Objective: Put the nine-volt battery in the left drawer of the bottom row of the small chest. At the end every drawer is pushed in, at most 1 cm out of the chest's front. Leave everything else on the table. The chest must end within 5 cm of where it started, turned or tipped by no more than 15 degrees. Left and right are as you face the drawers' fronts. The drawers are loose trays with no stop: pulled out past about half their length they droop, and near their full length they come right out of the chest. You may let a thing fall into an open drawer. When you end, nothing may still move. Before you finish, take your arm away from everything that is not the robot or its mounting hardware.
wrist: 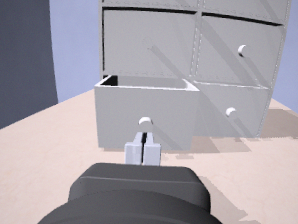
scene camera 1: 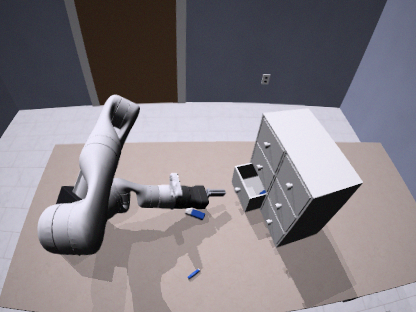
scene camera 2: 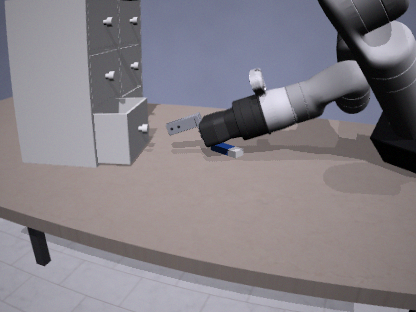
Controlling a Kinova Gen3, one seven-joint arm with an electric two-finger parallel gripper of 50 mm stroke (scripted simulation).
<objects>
my gripper: wrist; scene camera 1; scene camera 2 168,129
same spot on my gripper: (scene camera 1: 213,192) = (wrist: 150,140)
</objects>
